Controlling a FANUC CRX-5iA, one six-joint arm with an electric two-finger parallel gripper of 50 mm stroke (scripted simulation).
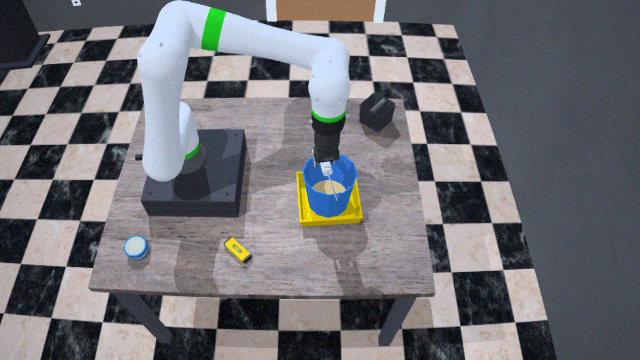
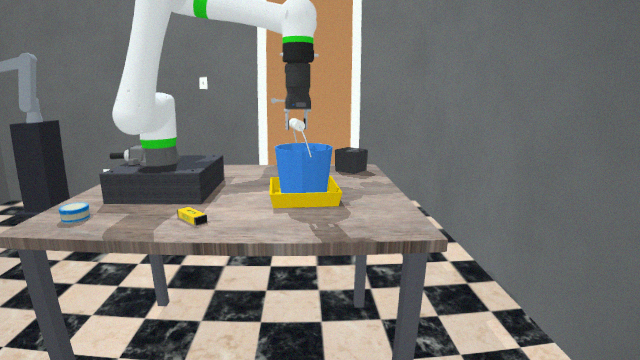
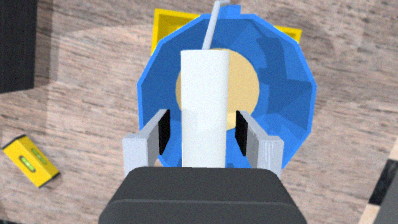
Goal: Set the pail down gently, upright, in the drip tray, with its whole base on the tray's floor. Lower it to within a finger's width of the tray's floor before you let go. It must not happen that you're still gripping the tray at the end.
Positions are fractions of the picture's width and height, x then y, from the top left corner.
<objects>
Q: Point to a blue pail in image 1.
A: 0.50, 0.55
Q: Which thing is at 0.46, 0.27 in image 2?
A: My gripper.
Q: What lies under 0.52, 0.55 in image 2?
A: A yellow drip tray.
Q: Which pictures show the yellow drip tray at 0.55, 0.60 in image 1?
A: Image 1, image 2 and image 3: all of them.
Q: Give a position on a blue pail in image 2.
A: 0.47, 0.48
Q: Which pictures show the black box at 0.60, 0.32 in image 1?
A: Image 1 and image 2 only.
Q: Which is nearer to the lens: the yellow drip tray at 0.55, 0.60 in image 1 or the black box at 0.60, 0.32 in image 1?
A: The yellow drip tray.
</objects>
